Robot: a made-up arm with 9 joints. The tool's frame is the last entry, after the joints.
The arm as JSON. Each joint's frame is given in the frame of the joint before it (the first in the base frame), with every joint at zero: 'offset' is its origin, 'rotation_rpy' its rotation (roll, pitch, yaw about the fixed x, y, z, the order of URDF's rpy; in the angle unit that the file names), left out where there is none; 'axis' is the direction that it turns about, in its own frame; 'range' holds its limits. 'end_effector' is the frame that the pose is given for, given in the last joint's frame.
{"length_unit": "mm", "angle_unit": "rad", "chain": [
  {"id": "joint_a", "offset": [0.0, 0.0, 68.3], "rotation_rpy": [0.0, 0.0, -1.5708], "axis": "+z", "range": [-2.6, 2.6]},
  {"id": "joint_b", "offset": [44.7, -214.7, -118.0], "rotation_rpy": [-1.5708, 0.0, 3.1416], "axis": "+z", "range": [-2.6, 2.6]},
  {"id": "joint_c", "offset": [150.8, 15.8, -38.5], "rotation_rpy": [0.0, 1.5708, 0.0], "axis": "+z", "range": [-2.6, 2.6]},
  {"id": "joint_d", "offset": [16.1, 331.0, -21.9], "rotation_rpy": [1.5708, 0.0, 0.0], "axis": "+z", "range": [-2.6, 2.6]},
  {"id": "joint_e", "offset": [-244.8, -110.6, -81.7], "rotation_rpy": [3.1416, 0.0, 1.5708], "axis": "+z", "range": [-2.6, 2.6]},
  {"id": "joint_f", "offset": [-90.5, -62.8, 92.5], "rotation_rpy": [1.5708, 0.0, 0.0], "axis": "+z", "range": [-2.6, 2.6]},
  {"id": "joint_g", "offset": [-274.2, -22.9, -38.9], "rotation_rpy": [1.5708, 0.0, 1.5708], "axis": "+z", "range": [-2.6, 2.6]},
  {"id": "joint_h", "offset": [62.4, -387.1, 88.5], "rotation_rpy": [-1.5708, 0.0, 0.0], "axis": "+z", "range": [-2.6, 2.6]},
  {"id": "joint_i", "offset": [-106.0, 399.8, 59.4], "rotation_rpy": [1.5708, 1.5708, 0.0], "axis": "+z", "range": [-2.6, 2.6]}
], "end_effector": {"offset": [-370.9, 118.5, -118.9], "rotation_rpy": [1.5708, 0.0, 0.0]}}
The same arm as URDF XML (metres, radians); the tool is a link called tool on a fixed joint. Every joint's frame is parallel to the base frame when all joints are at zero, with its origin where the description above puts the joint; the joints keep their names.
<robot name="arm">
<joint name="tool_fixed" type="fixed"><parent link="link9"/><child link="tool"/><origin xyz="-0.3709 -0.1189 -0.1185" rpy="0.0000 0.0000 0.0000"/></joint>
<joint name="joint_i" type="revolute"><parent link="link8"/><child link="link9"/><origin xyz="-0.0594 -0.3998 0.1060" rpy="0.0000 0.0000 0.0000"/><axis xyz="0 1 0"/><limit lower="-2.6000" upper="2.6000"/></joint>
<joint name="joint_h" type="revolute"><parent link="link7"/><child link="link8"/><origin xyz="0.3871 0.0885 -0.0624" rpy="0.0000 0.0000 0.0000"/><axis xyz="-1 0 0"/><limit lower="-2.6000" upper="2.6000"/></joint>
<joint name="joint_g" type="revolute"><parent link="link6"/><child link="link7"/><origin xyz="0.0389 -0.2742 0.0229" rpy="0.0000 0.0000 0.0000"/><axis xyz="0 1 0"/><limit lower="-2.6000" upper="2.6000"/></joint>
<joint name="joint_f" type="revolute"><parent link="link5"/><child link="link6"/><origin xyz="-0.0628 -0.0905 -0.0925" rpy="0.0000 0.0000 0.0000"/><axis xyz="-1 0 0"/><limit lower="-2.6000" upper="2.6000"/></joint>
<joint name="joint_e" type="revolute"><parent link="link4"/><child link="link5"/><origin xyz="-0.2448 -0.1106 -0.0817" rpy="0.0000 0.0000 0.0000"/><axis xyz="0 0 -1"/><limit lower="-2.6000" upper="2.6000"/></joint>
<joint name="joint_d" type="revolute"><parent link="link3"/><child link="link4"/><origin xyz="0.0161 -0.0219 -0.3310" rpy="0.0000 0.0000 0.0000"/><axis xyz="0 0 1"/><limit lower="-2.6000" upper="2.6000"/></joint>
<joint name="joint_c" type="revolute"><parent link="link2"/><child link="link3"/><origin xyz="0.0385 0.1508 -0.0158" rpy="0.0000 0.0000 0.0000"/><axis xyz="0 1 0"/><limit lower="-2.6000" upper="2.6000"/></joint>
<joint name="joint_b" type="revolute"><parent link="link1"/><child link="link2"/><origin xyz="-0.2147 -0.0447 -0.1180" rpy="0.0000 0.0000 0.0000"/><axis xyz="-1 0 0"/><limit lower="-2.6000" upper="2.6000"/></joint>
<joint name="joint_a" type="revolute"><parent link="base"/><child link="link1"/><origin xyz="0.0000 0.0000 0.0683" rpy="0.0000 0.0000 0.0000"/><axis xyz="0 0 1"/><limit lower="-2.6000" upper="2.6000"/></joint>
<link name="base"/>
<link name="link1"/>
<link name="link2"/>
<link name="link3"/>
<link name="link4"/>
<link name="link5"/>
<link name="link6"/>
<link name="link7"/>
<link name="link8"/>
<link name="link9"/>
<link name="tool"/>
</robot>

